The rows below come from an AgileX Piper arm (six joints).
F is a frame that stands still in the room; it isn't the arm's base.
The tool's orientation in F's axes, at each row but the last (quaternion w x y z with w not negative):
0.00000 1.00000 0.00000 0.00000
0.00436 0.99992 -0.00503 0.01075
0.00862 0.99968 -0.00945 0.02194
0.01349 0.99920 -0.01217 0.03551
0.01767 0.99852 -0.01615 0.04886
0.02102 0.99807 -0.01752 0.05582
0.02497 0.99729 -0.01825 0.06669
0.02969 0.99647 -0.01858 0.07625
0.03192 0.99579 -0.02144 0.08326
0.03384 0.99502 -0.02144 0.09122
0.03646 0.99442 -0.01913 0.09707
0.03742 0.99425 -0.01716 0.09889
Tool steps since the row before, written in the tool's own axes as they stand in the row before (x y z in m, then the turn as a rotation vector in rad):
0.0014 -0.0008 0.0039 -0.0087 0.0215 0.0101
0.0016 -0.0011 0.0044 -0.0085 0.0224 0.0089
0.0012 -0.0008 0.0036 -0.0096 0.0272 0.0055
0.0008 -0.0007 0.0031 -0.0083 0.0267 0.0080
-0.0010 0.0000 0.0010 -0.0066 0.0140 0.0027
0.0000 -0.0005 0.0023 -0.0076 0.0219 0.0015
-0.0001 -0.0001 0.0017 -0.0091 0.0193 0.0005
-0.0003 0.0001 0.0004 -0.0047 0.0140 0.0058
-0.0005 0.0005 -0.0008 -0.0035 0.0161 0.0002
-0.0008 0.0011 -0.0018 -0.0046 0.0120 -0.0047
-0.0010 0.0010 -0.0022 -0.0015 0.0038 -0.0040
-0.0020 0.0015 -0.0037 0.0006 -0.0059 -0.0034
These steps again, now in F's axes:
0.0014 0.0008 -0.0039 -0.0087 -0.0215 -0.0101
0.0017 0.0010 -0.0044 -0.0085 -0.0224 -0.0089
0.0014 0.0007 -0.0036 -0.0099 -0.0271 -0.0055
0.0010 0.0006 -0.0031 -0.0084 -0.0267 -0.0079
-0.0009 0.0000 -0.0011 -0.0068 -0.0139 -0.0029
0.0003 0.0004 -0.0023 -0.0082 -0.0217 -0.0015
0.0001 0.0000 -0.0017 -0.0097 -0.0190 -0.0008
-0.0002 -0.0001 -0.0004 -0.0043 -0.0142 -0.0057
-0.0006 -0.0004 0.0007 -0.0042 -0.0159 0.0002
-0.0012 -0.0009 0.0017 -0.0060 -0.0115 0.0045
-0.0014 -0.0008 0.0020 -0.0024 -0.0034 0.0039
-0.0027 -0.0012 0.0033 0.0002 0.0061 0.0030

